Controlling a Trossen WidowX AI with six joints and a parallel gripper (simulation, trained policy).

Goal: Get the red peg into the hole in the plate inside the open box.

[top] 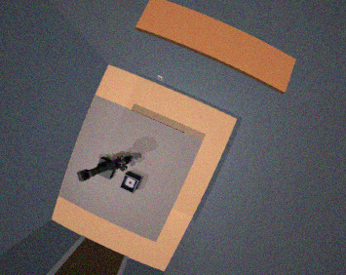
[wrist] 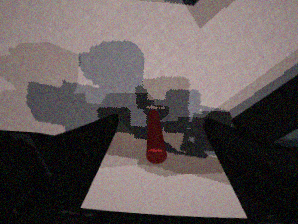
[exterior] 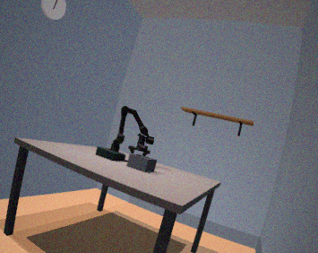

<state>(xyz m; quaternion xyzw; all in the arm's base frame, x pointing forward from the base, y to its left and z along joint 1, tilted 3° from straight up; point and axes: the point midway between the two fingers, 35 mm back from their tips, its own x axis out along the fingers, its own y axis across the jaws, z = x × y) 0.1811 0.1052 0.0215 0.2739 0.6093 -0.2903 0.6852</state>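
The red peg is 1 cm to the left of my gripper tip. From my gripper tip the other things lie so: box (19 cm to the right, 13 cm ahead, 1 cm below); then plate (19 cm to the right, 13 cm ahead, 1 cm above).
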